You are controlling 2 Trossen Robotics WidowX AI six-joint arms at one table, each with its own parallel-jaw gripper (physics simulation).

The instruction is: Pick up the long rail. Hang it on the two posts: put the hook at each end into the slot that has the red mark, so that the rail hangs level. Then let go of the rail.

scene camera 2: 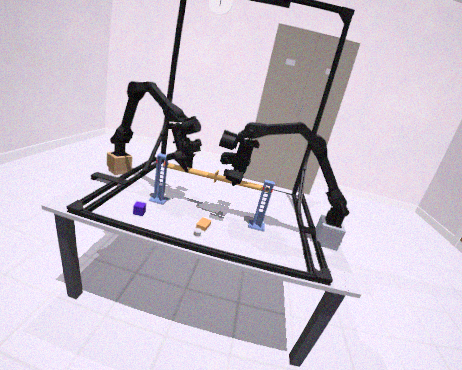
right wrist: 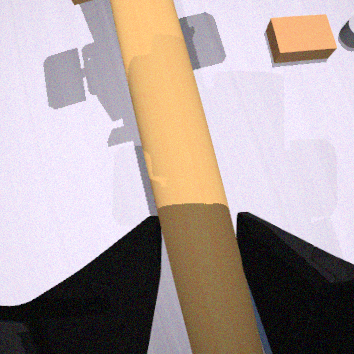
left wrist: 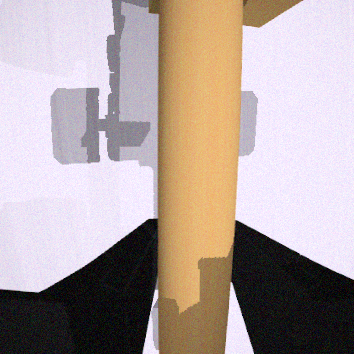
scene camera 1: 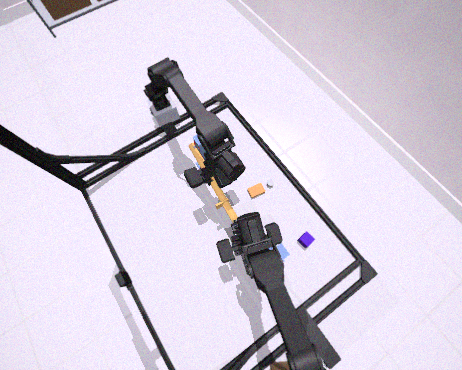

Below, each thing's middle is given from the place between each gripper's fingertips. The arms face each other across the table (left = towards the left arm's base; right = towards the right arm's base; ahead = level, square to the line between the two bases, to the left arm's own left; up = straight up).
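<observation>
Orange block (right wrist: 303, 37): 140 mm ahead of my right hand, 160 mm to the left of it, 140 mm below it. The long orange rail (left wrist: 199, 56) is 10 mm above my right hand and 120 mm to the left of it.
From my left hand, the orange block is 5 cm to the right, 16 cm ahead and 14 cm below; the long orange rail is 1 cm above, 1 cm ahead and 8 cm to the right.
</observation>
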